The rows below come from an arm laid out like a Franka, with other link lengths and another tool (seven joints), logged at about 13 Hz.
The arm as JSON. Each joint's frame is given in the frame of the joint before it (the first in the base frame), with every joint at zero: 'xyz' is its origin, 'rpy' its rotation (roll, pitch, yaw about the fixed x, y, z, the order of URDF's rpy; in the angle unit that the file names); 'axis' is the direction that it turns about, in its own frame. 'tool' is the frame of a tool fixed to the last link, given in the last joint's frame.
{
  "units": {
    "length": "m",
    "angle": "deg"
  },
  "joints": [
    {
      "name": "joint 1",
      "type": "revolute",
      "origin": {
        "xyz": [
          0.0,
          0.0,
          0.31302
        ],
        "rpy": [
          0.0,
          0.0,
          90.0
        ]
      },
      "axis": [
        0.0,
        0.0,
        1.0
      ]
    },
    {
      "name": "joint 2",
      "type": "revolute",
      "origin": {
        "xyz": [
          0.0,
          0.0,
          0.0
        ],
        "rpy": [
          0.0,
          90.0,
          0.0
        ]
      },
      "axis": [
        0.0,
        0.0,
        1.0
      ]
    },
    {
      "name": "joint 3",
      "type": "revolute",
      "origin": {
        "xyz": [
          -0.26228,
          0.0,
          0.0
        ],
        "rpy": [
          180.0,
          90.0,
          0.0
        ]
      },
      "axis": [
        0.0,
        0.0,
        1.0
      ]
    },
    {
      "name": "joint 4",
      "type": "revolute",
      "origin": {
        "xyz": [
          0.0,
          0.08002,
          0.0
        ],
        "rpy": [
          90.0,
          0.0,
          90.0
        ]
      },
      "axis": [
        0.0,
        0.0,
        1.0
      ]
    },
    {
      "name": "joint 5",
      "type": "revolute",
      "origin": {
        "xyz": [
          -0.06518,
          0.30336,
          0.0
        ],
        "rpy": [
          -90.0,
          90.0,
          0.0
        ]
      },
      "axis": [
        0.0,
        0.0,
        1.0
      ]
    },
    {
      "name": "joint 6",
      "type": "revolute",
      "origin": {
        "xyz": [
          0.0,
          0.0,
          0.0
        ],
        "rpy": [
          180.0,
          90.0,
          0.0
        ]
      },
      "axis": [
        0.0,
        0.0,
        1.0
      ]
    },
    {
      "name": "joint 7",
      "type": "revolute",
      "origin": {
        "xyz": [
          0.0,
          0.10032,
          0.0
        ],
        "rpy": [
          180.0,
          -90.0,
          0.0
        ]
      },
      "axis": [
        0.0,
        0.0,
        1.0
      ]
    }
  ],
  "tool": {
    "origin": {
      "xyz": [
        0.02,
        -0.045,
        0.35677
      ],
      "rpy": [
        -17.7,
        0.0,
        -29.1
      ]
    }
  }
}
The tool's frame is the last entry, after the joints.
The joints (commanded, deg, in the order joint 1, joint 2, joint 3, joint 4, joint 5, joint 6, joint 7), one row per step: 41.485 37.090 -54.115 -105.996 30.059 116.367 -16.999; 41.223 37.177 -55.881 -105.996 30.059 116.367 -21.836; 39.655 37.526 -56.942 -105.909 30.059 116.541 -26.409; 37.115 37.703 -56.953 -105.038 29.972 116.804 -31.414; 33.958 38.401 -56.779 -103.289 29.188 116.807 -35.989; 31.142 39.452 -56.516 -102.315 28.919 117.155 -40.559; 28.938 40.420 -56.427 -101.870 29.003 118.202 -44.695; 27.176 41.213 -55.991 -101.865 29.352 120.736 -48.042; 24.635 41.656 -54.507 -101.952 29.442 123.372 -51.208
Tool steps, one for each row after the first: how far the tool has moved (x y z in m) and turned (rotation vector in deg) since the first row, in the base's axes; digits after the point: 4 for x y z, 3 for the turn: 0.0025 -0.0166 0.0071 -0.109 -0.513 3.107; 0.0017 -0.0396 0.0104 -0.243 -0.730 5.278; 0.0055 -0.0599 0.0145 -0.024 -1.324 8.199; 0.0086 -0.0869 0.0195 -0.654 -1.469 11.027; 0.0059 -0.1111 0.0179 -1.048 -1.094 13.638; 0.0041 -0.1329 0.0160 -1.616 -1.081 15.939; 0.0086 -0.1522 0.0142 -2.792 -1.974 18.015; 0.0112 -0.1687 0.0090 -3.460 -2.727 20.012
